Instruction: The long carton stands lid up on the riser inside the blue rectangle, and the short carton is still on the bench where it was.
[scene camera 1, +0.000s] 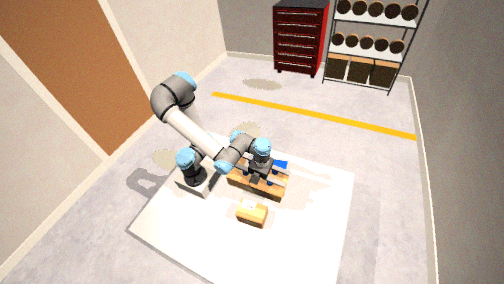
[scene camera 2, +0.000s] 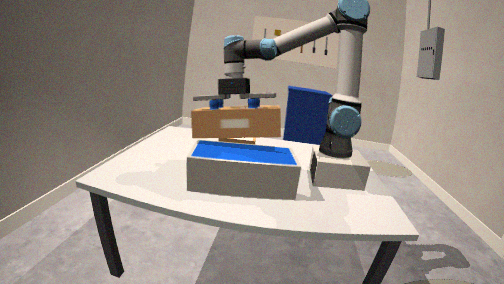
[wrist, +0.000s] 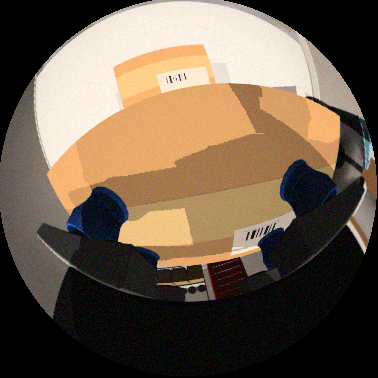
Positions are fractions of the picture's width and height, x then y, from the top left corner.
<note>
My suction head (wrist: 0.27, 0.57) carries a long carton (scene camera 2: 0.47, 0.43); nothing else touches it. The table carries a riser (scene camera 2: 0.43, 0.59) and a short carton (wrist: 0.43, 0.19).
The long carton also shows in scene camera 1 (scene camera 1: 0.47, 0.63) and in the wrist view (wrist: 0.53, 0.45). The wrist view misses the riser, which is hidden by the long carton.
</note>
